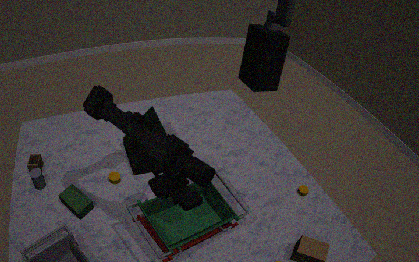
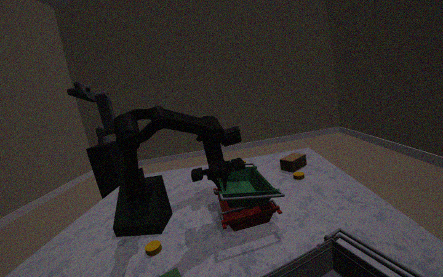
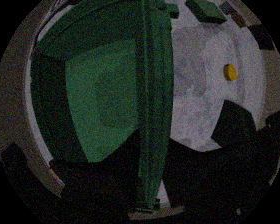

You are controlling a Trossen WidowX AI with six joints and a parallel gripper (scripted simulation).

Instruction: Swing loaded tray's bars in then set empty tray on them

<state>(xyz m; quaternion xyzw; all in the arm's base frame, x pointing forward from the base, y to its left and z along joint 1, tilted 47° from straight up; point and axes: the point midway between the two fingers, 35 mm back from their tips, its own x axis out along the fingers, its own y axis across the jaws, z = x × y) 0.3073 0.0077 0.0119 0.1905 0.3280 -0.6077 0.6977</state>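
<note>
Right now my gripper tip is 7 cm short of the green tray, 2 cm to the right of it and 2 cm below it. Round my gripper tip: green block 13 cm behind, 34 cm to the right, 8 cm below.
</note>
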